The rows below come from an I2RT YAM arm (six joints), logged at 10 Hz.
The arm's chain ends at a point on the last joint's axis. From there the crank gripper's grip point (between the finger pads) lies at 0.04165 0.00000 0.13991 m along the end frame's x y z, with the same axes.
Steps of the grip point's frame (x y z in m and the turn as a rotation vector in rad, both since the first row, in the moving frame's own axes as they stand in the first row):
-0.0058 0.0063 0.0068 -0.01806 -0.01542 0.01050
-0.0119 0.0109 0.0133 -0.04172 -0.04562 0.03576
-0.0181 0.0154 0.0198 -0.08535 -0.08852 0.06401
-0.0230 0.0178 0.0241 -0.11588 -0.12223 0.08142
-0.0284 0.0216 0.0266 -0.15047 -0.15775 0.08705
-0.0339 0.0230 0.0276 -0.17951 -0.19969 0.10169
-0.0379 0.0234 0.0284 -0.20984 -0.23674 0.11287
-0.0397 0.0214 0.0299 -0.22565 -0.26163 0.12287
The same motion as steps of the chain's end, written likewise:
-0.0036 0.0033 0.0062 -0.01806 -0.01542 0.01050
-0.0053 0.0037 0.0117 -0.04172 -0.04562 0.03576
-0.0051 0.0011 0.0173 -0.08535 -0.08852 0.06401
-0.0049 -0.0013 0.0212 -0.11588 -0.12223 0.08142
-0.0049 -0.0024 0.0237 -0.15047 -0.15775 0.08705
-0.0040 -0.0053 0.0248 -0.17951 -0.19969 0.10169
-0.0023 -0.0092 0.0261 -0.20984 -0.23674 0.11287
-0.0003 -0.0135 0.0281 -0.22565 -0.26163 0.12287

